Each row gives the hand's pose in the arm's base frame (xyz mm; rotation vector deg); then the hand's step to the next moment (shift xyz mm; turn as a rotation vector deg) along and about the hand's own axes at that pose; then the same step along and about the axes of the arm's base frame.
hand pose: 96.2 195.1 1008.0 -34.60 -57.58 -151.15
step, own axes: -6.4 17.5 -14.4 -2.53 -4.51 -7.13
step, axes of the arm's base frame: 8.0 -22.0 -2.7 -1.51 -1.33 -8.57
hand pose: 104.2 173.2 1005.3 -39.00 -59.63 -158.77
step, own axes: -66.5 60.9 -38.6 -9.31 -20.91 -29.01
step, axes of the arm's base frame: 60.2 -75.1 -18.6 -7.66 -3.41 -35.99
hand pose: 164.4 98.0 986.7 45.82 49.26 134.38
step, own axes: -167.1 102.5 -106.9 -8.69 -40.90 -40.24
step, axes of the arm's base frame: 18.0 -216.1 -53.2 -10.51 5.88 -56.77
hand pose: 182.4 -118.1 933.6 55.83 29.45 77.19
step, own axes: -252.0 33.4 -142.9 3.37 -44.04 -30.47
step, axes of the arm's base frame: -182.8 -202.5 -102.9 1.45 14.84 -51.55
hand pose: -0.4 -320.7 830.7 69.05 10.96 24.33
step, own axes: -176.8 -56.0 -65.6 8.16 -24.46 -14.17
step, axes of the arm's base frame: -172.0 -33.3 -89.5 7.51 8.48 -27.15
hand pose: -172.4 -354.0 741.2 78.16 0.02 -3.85
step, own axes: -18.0 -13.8 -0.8 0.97 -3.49 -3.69
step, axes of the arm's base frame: -18.6 -1.2 -12.9 0.94 2.85 -4.21
